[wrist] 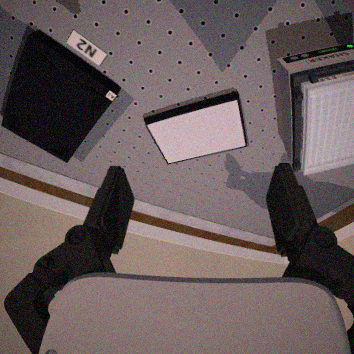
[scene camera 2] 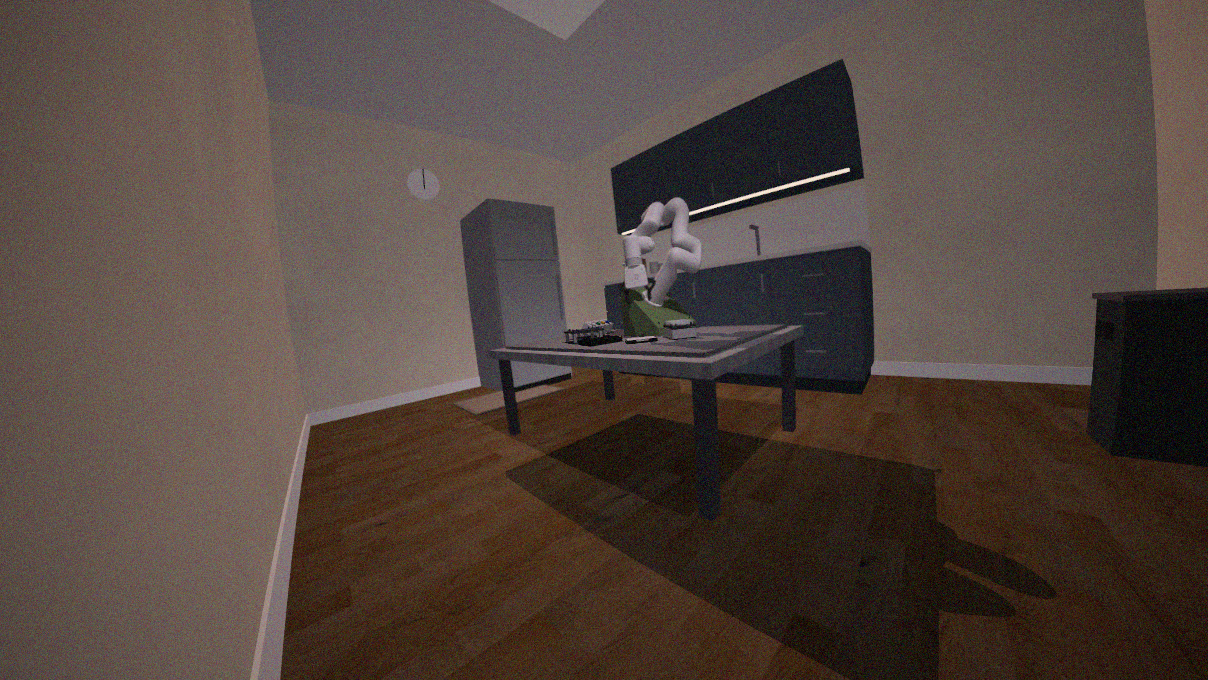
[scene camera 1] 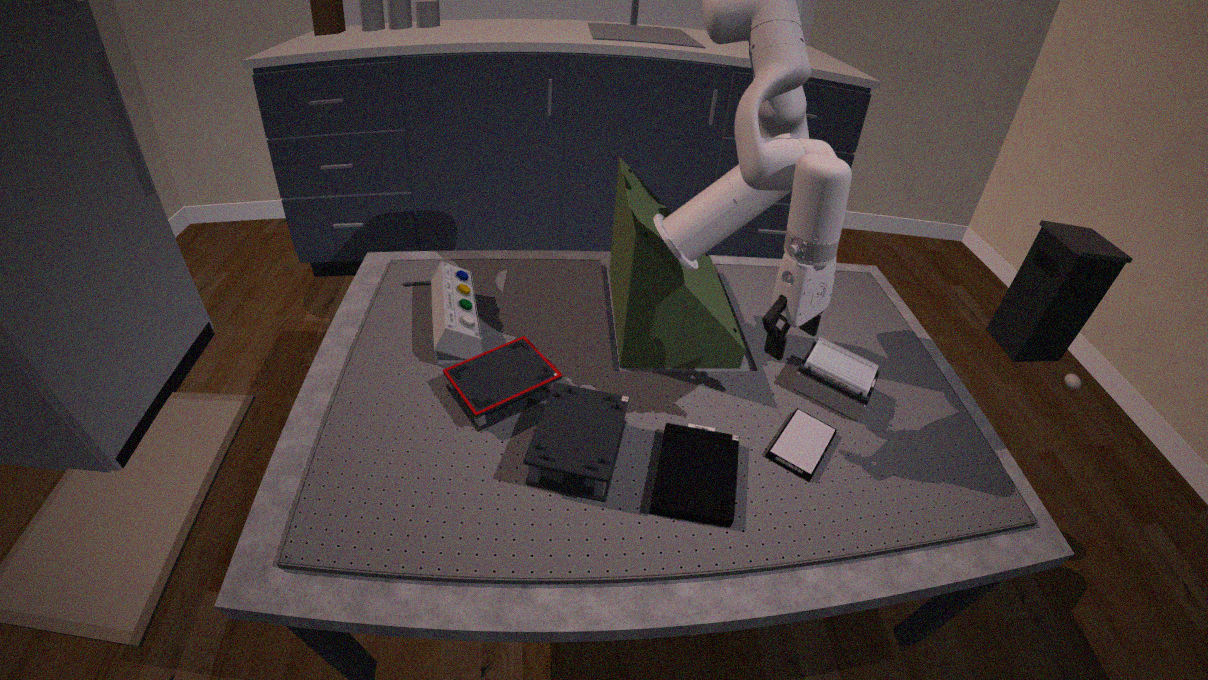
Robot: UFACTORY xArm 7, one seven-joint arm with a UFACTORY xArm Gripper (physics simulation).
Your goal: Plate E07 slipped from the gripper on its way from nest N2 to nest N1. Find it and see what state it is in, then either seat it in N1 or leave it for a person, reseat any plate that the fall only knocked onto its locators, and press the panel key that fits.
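Frame: origin at the arm's base, x up, y back, z right, level; metres.
Where they show: gripper, fingertip midpoint: (wrist: 198,181) (scene camera 2: 639,302) (scene camera 1: 790,343); arm's base, origin of the base link: (scene camera 2: 652,299) (scene camera 1: 673,243).
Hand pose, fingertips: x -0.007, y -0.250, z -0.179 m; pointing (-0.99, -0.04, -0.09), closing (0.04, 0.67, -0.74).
Observation:
Things, the pixels of their top centre, and the offset from my fingertips. "spot": a spot on its surface instead. Level surfaces: height alone.
- nest label N2, surface spot: (wrist: 87,47) spot: dx -0.164, dy -0.045, dz +0.113 m
- black block, middle of its top: (wrist: 46,113) (scene camera 1: 699,466) (scene camera 2: 599,337) dx -0.139, dy -0.142, dz +0.127 m
- white ribbed plate, middle of its top: (wrist: 341,132) (scene camera 1: 843,362) (scene camera 2: 678,320) dx -0.094, dy +0.078, dz -0.150 m
- shaker, surface spot: (wrist: 286,100) spot: dx -0.138, dy +0.051, dz -0.101 m
- flat white-topped pad, middle of its top: (wrist: 198,134) (scene camera 1: 804,440) (scene camera 2: 640,338) dx -0.151, dy -0.063, dz -0.061 m
- key panel, middle of its top: (scene camera 1: 451,290) (scene camera 2: 597,320) dx -0.082, dy +0.159, dz +0.583 m
- dark red-edged board, middle of its top: (scene camera 1: 501,370) (scene camera 2: 587,329) dx -0.119, dy +0.001, dz +0.452 m
- dark raised unit, middle of its top: (scene camera 1: 579,423) (scene camera 2: 582,327) dx -0.097, dy -0.114, dz +0.310 m
- table, its level: dx -0.178 m
My gripper (scene camera 1: 792,339) (wrist: 198,181) is open and empty, above the right of the table. In the wrist view the nest label N2 (wrist: 87,47) lies beside a black block (scene camera 1: 697,473) (wrist: 57,95) with a small corner tag reading A1. A white ribbed plate (wrist: 330,125) (scene camera 1: 841,368) sits in the shaker (wrist: 286,100); whether it is level I cannot tell. A flat white-topped pad (scene camera 1: 803,440) (wrist: 200,131) lies between block and shaker. The key panel (scene camera 1: 456,337) has blue, yellow, green and white keys. No E07 or N1 label is readable.
A dark red-edged board (scene camera 1: 502,375) stands raised at the left, behind a dark raised unit (scene camera 1: 579,435). The green wedge-shaped arm mount (scene camera 1: 676,325) stands at the back middle of the table (scene camera 1: 591,603) (scene camera 2: 642,359). A dark bin (scene camera 1: 1056,295) stands on the floor at the right.

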